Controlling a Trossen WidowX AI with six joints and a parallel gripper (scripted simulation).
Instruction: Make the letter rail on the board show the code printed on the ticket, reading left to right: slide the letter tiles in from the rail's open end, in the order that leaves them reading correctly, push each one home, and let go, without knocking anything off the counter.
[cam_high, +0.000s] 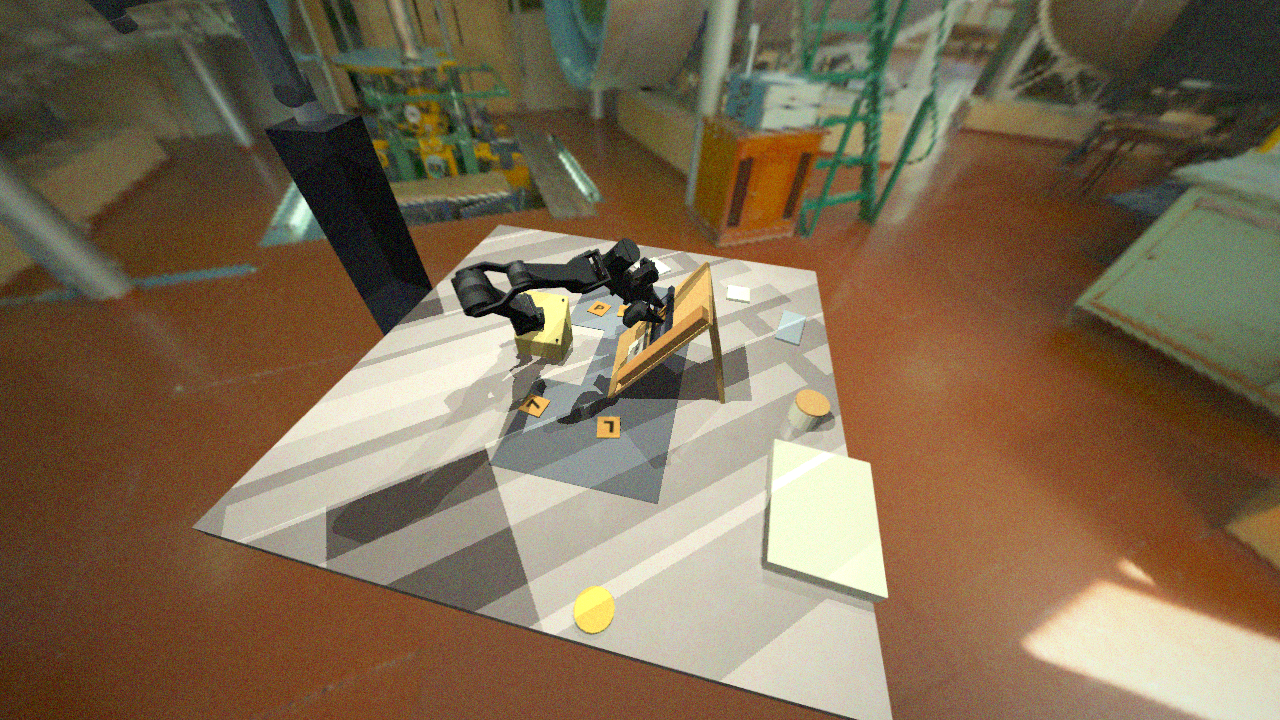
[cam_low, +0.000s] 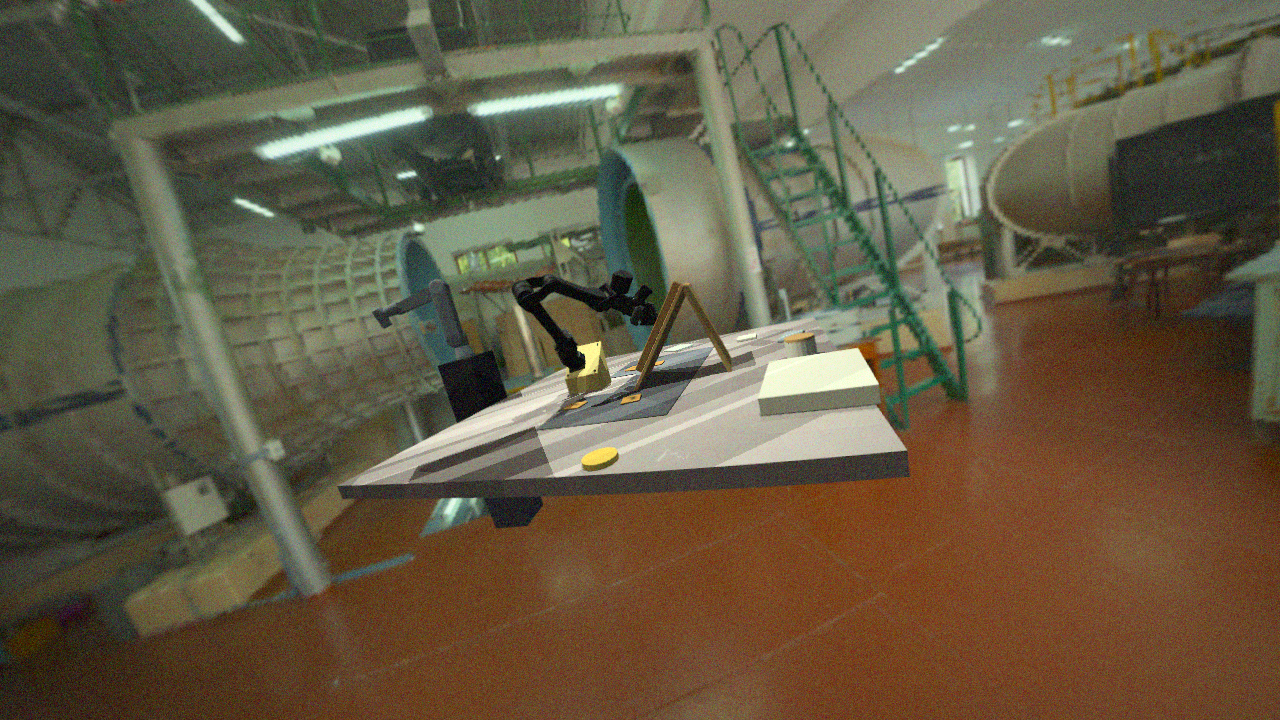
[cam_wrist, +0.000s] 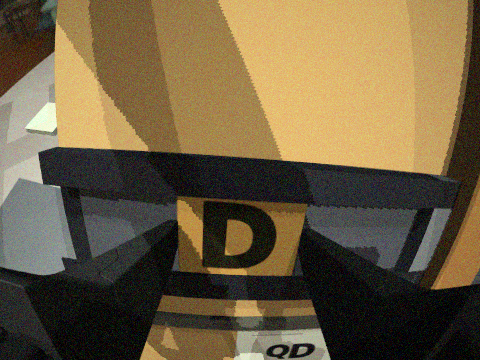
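Now: the white ticket 60 mm behind my gripper tip, 40 mm to the right of it and 90 mm below it. The rest, counted from my gripper tip: mat (150 mm behind, 170 mm below); then cream block (350 mm ahead, 410 mm to the right, 150 mm below); then yellow disc (90 mm behind, 620 mm to the right, 160 mm below).
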